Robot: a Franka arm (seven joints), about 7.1 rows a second.
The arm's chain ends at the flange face. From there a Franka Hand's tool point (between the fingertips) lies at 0.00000 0.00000 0.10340 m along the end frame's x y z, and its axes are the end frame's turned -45 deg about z.
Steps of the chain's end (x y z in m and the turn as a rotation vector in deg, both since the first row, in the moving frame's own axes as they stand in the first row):
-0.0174, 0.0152, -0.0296, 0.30, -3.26, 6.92
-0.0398, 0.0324, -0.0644, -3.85, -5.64, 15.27
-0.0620, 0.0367, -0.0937, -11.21, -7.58, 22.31
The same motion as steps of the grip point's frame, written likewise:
-0.0265, -0.0063, -0.0298, 2.52, -2.09, 6.92
-0.0627, -0.0091, -0.0651, 1.27, -6.71, 15.27
-0.0938, -0.0180, -0.0965, -2.57, -13.29, 22.31

